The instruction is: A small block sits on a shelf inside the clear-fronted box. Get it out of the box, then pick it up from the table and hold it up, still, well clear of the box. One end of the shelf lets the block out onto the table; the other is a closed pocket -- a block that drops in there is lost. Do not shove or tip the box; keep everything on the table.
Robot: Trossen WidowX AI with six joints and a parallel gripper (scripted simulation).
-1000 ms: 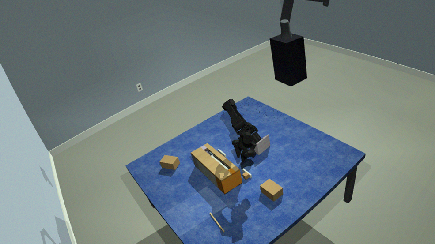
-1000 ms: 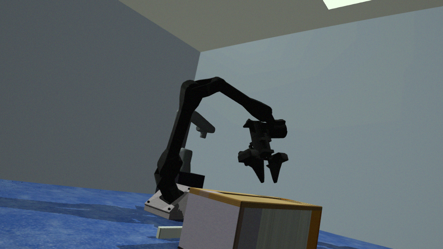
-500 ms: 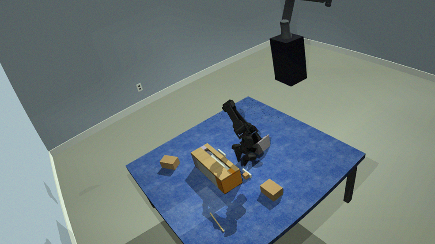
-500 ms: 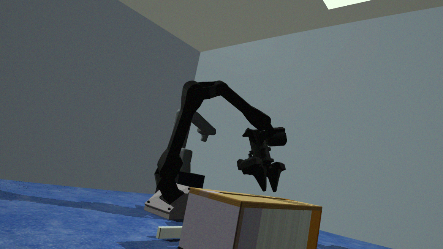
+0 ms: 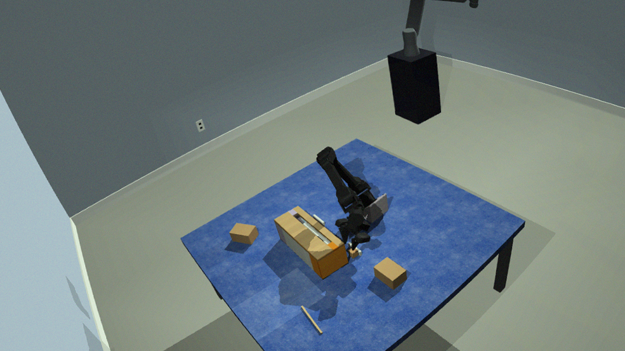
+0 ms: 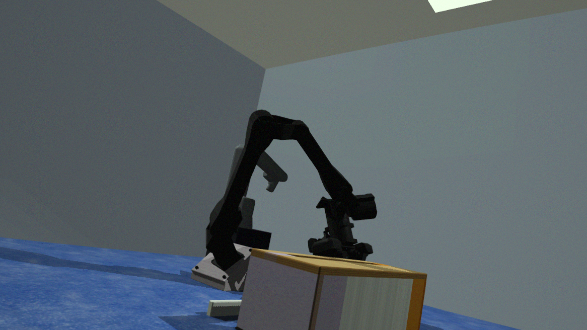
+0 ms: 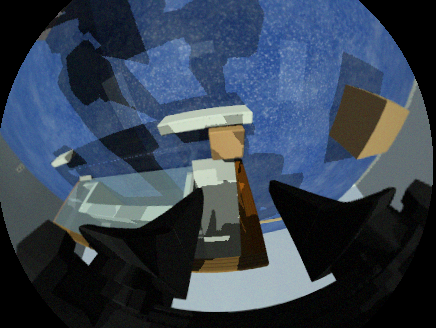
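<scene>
Now: the brown block 5 cm below my gripper tip and 2 cm behind it. Also, from my gripper tip: thin wooden stick (33 cm ahead, 19 cm to the left, 7 cm below); then box (17 cm to the right, 7 cm ahead, 1 cm below).
</scene>
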